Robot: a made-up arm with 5 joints.
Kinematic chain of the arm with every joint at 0, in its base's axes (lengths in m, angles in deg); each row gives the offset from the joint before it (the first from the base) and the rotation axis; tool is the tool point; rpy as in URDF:
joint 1: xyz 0 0 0.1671 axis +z
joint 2: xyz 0 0 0 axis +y
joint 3: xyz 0.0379 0 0.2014 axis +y
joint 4: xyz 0.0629 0 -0.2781 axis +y
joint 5: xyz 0.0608 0 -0.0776 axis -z
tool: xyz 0 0 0 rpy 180 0 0
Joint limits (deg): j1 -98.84..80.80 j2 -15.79..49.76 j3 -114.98..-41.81 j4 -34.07..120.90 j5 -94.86..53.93
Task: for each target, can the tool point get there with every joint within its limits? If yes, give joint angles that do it. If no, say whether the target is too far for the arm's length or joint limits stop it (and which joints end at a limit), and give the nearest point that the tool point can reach.
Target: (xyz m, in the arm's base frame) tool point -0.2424 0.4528 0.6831
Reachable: no: too far | nearest point 0.0553 0.3415 0.6044 | short by 0.327 m
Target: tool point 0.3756 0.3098 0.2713
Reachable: yes | joints 39.52 28.88 -108.92 71.51 -23.07
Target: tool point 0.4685 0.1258 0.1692
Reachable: yes | joints 15.03 30.51 -80.99 12.50 -16.96
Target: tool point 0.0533 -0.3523 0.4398
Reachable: yes | joints -81.39 -3.64 -100.78 90.60 -20.19
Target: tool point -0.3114 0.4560 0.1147
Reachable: no: joint limits stop it (at a limit: joint 1) | nearest point 0.0640 0.3952 0.1147 | short by 0.380 m
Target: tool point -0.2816 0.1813 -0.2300
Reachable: no: joint limits stop it (at a limit: joint 1, joint 2, joint 3) | nearest point 0.0275 0.1700 -0.1098 | short by 0.332 m
